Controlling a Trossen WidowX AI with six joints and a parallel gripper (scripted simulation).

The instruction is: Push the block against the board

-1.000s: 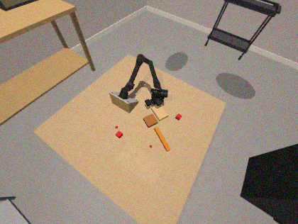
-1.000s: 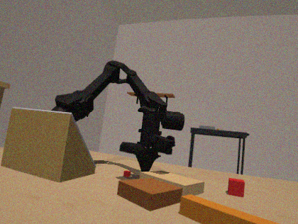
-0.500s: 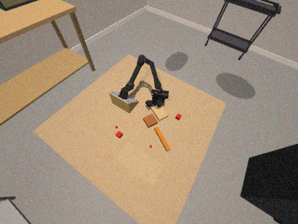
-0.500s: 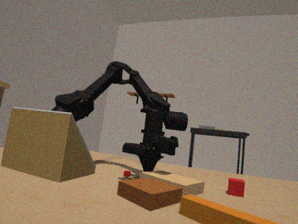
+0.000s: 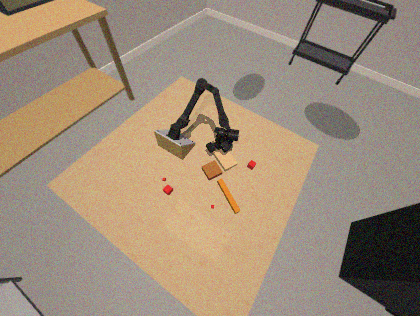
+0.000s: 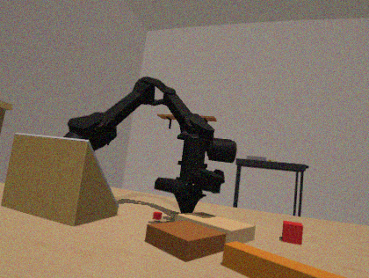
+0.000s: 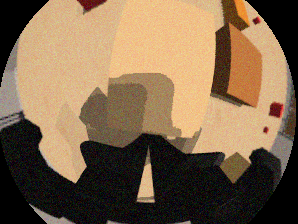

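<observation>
The pale flat slab lies 80 mm ahead of my gripper tip, 40 mm to the right of it and 10 mm above it. Round my gripper tip: brown square block: 160 mm to the right, 60 mm ahead, 10 mm above; then orange board: 240 mm to the right, 240 mm ahead, 10 mm above.
</observation>
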